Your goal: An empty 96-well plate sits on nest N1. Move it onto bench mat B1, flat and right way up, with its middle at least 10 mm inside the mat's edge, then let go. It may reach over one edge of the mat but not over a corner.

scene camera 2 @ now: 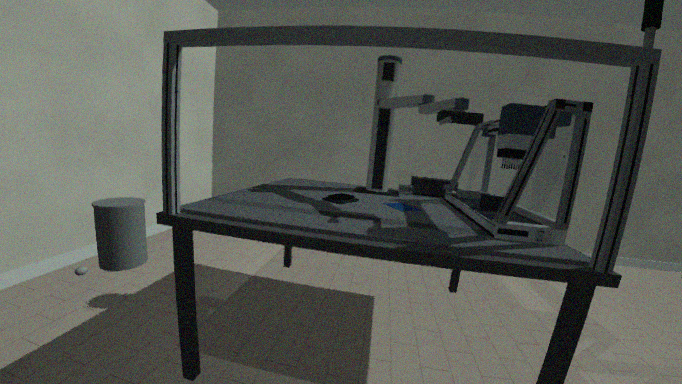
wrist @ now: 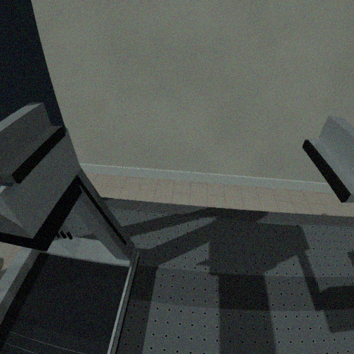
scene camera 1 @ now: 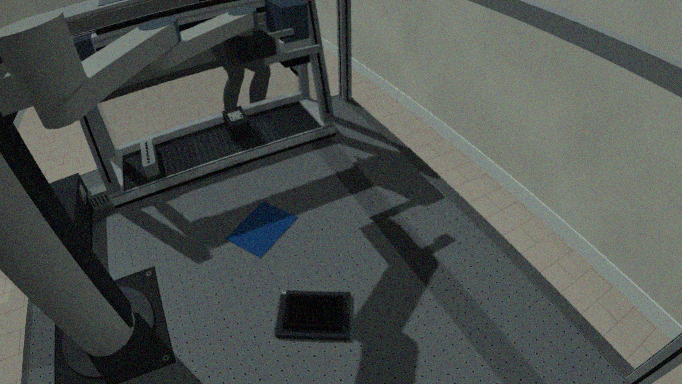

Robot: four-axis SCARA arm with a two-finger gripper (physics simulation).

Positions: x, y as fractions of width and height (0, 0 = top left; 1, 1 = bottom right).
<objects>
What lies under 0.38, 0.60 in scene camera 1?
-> A blue bench mat B1.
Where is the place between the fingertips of the gripper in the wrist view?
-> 0.52, 0.34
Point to a 96-well plate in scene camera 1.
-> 0.45, 0.81
</objects>
